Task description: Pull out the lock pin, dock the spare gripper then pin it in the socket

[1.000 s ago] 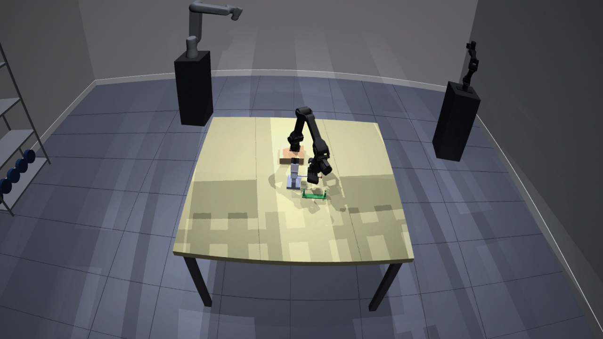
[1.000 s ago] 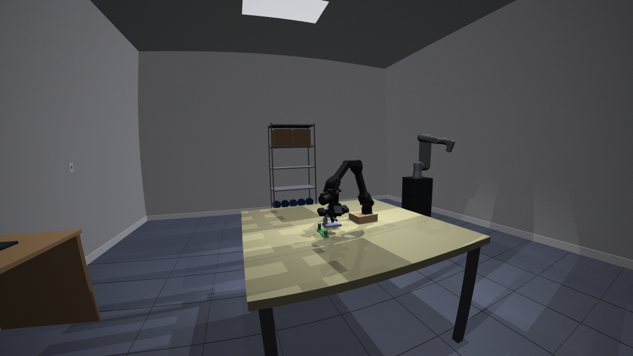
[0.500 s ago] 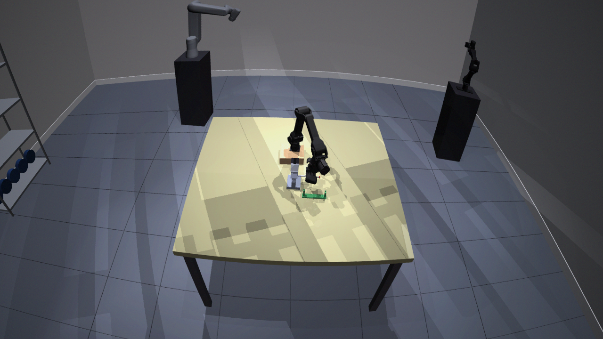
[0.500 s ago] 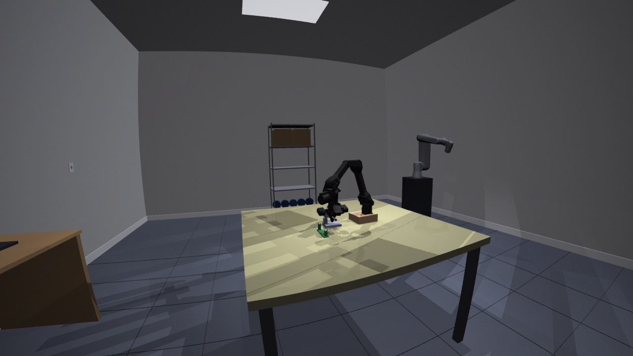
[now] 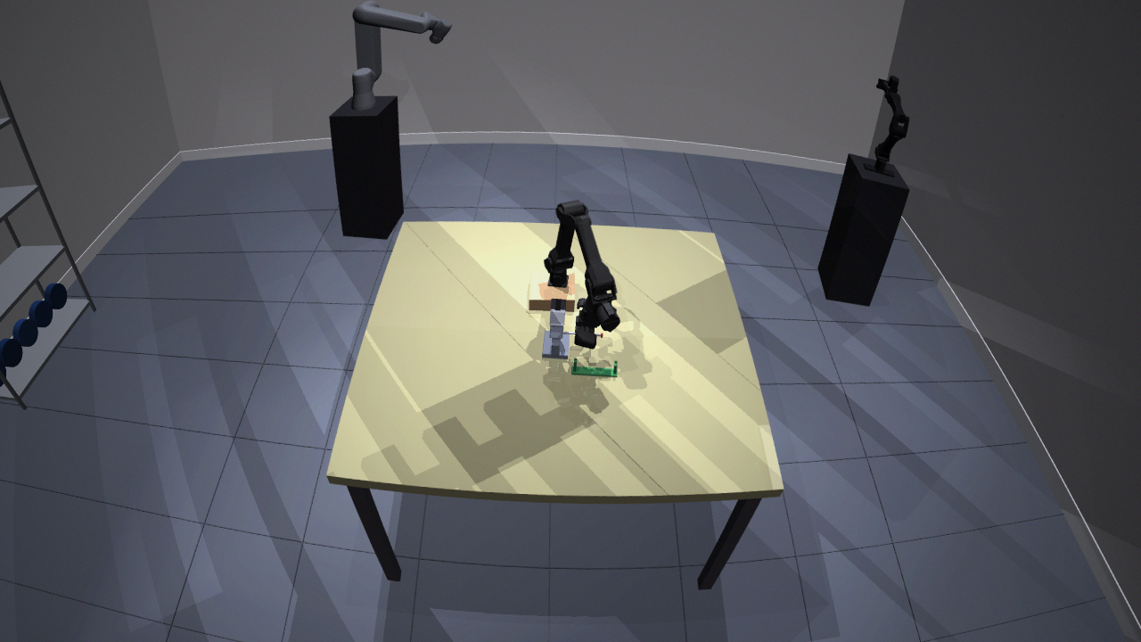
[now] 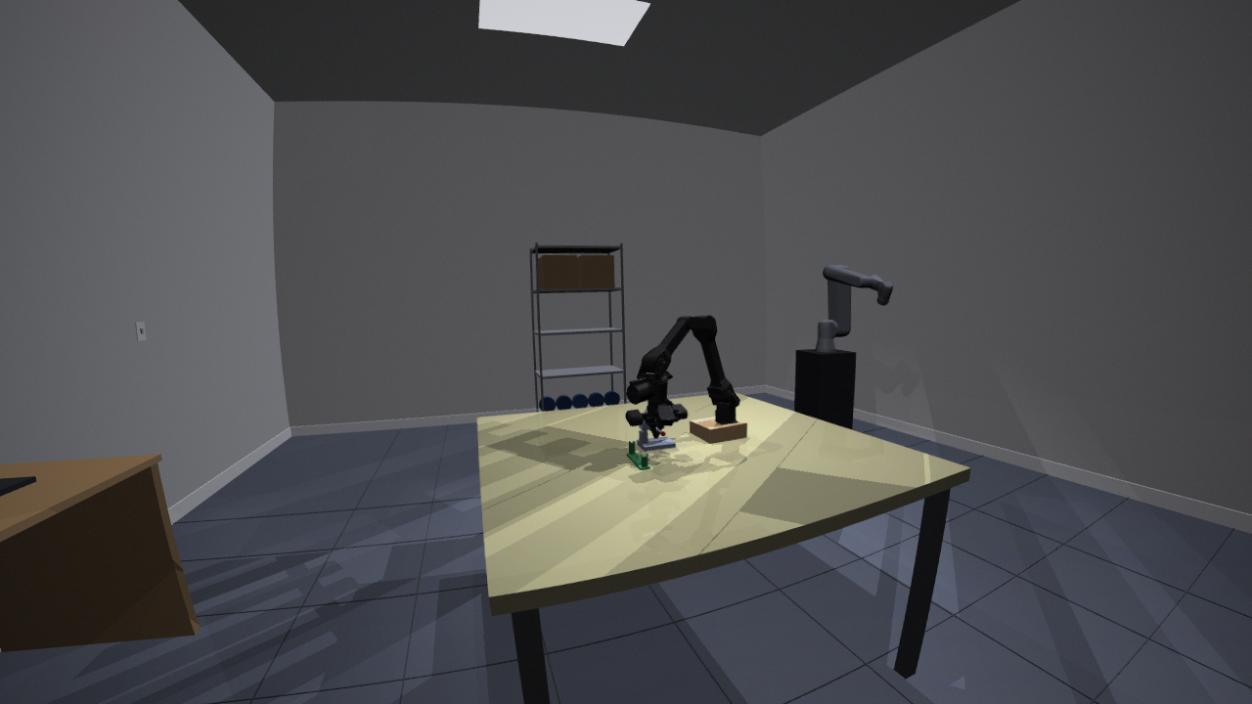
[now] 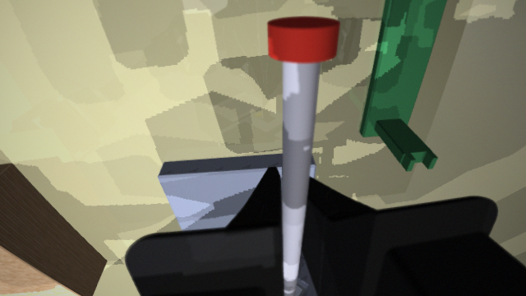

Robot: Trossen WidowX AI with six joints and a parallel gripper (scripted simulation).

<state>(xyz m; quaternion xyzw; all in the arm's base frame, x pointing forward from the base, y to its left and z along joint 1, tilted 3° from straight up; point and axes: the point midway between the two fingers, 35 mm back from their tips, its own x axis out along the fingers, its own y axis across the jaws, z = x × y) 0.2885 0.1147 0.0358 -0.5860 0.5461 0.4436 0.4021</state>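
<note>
Now: the mount 70 mm to the right of my gripper tip. The rest, counted from my gripper tip: green rack 70 mm ahead, 60 mm to the left, 30 mm below; then spare gripper 70 mm to the right, 70 mm above, 20 mm behind.
</note>
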